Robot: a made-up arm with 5 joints.
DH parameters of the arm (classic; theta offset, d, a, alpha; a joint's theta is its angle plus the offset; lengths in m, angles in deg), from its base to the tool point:
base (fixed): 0 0 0.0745 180
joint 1: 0 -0.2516 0.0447 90
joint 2: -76.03 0 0.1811 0
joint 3: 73.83 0 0.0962 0
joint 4: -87.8 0.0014 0 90
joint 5: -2.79 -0.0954 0 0
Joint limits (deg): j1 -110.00..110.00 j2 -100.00..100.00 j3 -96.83..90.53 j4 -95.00..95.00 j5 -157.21..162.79
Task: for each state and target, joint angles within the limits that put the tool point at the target. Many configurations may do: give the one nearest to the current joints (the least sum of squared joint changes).
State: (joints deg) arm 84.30 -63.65 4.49 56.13 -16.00
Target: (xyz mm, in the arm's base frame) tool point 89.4 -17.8 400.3
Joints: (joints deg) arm 53.53 -77.10 18.03 69.65 -16.00
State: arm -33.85 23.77 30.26 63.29 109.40
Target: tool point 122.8 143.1 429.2
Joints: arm -70.82 -32.62 1.92 59.68 109.40
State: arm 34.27 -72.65 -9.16 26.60 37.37
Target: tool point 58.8 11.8 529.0
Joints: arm 32.84 -66.77 -9.44 25.65 37.37
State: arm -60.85 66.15 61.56 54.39 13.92
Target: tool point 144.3 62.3 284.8
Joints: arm -40.89 78.18 77.18 85.62 13.92
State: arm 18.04 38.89 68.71 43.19 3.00
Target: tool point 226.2 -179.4 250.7
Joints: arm 50.12 16.09 30.57 24.46 3.00
